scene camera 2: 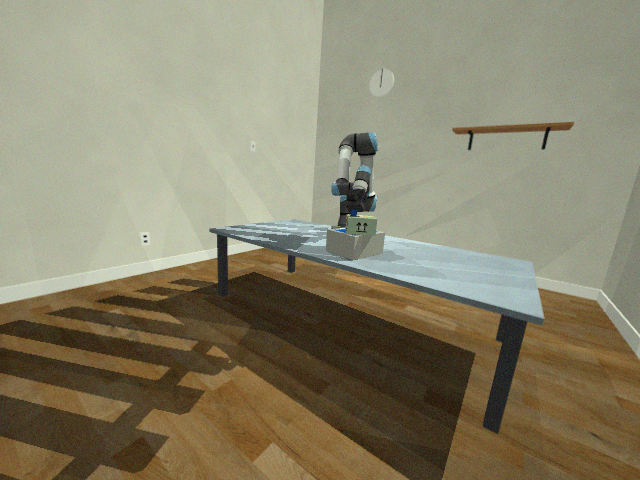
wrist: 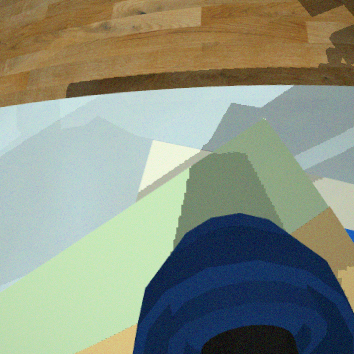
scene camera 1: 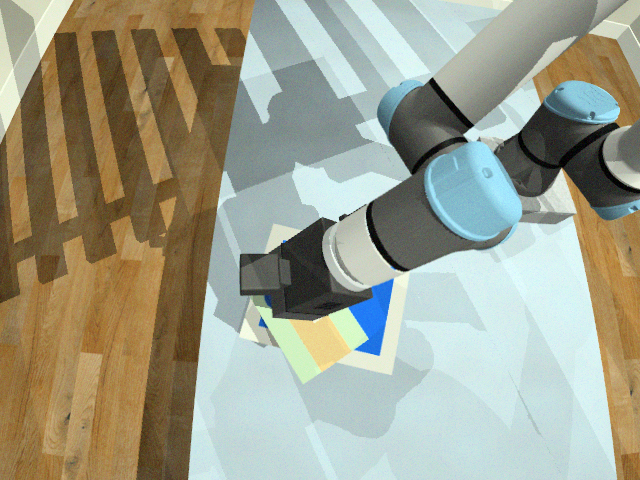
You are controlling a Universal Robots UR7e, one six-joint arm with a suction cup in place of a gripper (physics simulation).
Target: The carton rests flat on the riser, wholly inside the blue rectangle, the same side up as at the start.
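Frame: origin at the arm's base, x right, y back, z down, level; centimetres.
Seen in the pictures: end effector, tool point: (scene camera 2: pixel 352 216) (wrist: pixel 228 242) (scene camera 1: pixel 269 297); arm's base, origin of the base link: (scene camera 1: pixel 521 169).
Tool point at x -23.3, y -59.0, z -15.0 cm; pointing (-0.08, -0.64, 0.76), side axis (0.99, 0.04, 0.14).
Offsets run from my tool point to a thing's top centre. Level surfaces: height alone.
The carton {dx -3.0, dy +4.7, dz +0.2 cm} (scene camera 1: pixel 318 340) (scene camera 2: pixel 361 225) (wrist: pixel 88 267) is pale green with a tan tape stripe and lies flat on the cream riser {dx +0.3, dy +9.1, dz +8.9 cm} (scene camera 1: pixel 390 348) (scene camera 2: pixel 353 245) (wrist: pixel 165 158). It is turned at an angle to the blue rectangle {dx +0.3, dy +9.1, dz +8.9 cm} (scene camera 1: pixel 372 324) (wrist: pixel 349 233). Its lower left corner reaches past the blue and over the riser's edge. My suction cup (wrist: pixel 246 274) (scene camera 2: pixel 353 211) is dark blue and presses on the carton's top near its far end. In scene camera 1 the black tool body (scene camera 1: pixel 304 281) hides the cup and part of the carton.
The riser stands on a pale blue table {dz +20.9 cm} (scene camera 1: pixel 461 405) (scene camera 2: pixel 461 276) (wrist: pixel 70 140) near its edge, with wooden floor (scene camera 1: pixel 137 238) beyond. The arm's elbow joints (scene camera 1: pixel 470 190) hang over the table to the right of the riser.
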